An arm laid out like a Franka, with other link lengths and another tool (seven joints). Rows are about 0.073 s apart.
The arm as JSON. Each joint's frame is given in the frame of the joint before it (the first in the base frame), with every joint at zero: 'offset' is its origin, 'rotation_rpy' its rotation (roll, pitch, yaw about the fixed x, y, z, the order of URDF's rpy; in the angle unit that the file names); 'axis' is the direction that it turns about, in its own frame. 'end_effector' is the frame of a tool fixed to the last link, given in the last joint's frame.
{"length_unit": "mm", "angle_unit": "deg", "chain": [
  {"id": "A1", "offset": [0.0, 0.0, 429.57], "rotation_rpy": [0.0, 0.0, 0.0], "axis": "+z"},
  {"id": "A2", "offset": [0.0, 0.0, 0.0], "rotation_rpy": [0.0, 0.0, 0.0], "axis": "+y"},
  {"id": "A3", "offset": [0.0, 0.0, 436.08], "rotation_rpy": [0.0, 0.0, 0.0], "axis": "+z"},
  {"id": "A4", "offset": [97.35, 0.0, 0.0], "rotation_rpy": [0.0, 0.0, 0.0], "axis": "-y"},
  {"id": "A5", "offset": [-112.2, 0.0, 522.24], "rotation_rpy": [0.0, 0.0, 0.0], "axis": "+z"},
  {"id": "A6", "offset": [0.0, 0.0, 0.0], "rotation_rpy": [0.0, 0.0, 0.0], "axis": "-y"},
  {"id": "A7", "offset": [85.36, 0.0, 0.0], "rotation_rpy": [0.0, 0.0, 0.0], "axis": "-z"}
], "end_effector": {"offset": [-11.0, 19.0, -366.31], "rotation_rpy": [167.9, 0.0, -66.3]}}
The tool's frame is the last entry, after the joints.
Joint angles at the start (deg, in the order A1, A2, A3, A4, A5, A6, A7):
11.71 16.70 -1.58 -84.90 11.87 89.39 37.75
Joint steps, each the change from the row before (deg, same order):
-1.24 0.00 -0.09 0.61 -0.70 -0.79 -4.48
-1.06 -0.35 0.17 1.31 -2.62 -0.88 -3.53
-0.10 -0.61 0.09 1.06 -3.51 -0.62 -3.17
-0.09 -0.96 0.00 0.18 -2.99 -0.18 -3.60
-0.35 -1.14 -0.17 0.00 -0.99 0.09 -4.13
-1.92 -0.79 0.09 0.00 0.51 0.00 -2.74
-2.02 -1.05 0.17 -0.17 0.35 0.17 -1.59
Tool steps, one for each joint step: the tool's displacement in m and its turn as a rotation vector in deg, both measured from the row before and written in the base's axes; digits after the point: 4 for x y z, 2 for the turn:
0.0025 -0.0214 0.0050 0.37 -0.64 3.26
0.0054 -0.0276 0.0136 -1.55 -1.61 3.12
0.0029 -0.0223 0.0145 -2.59 -1.78 3.67
0.0000 -0.0207 0.0124 -2.13 -1.46 3.83
-0.0006 -0.0136 0.0148 -0.18 -1.35 3.66
0.0010 -0.0211 0.0108 1.02 -0.73 0.84
0.0006 -0.0224 0.0125 0.69 -1.04 -0.31

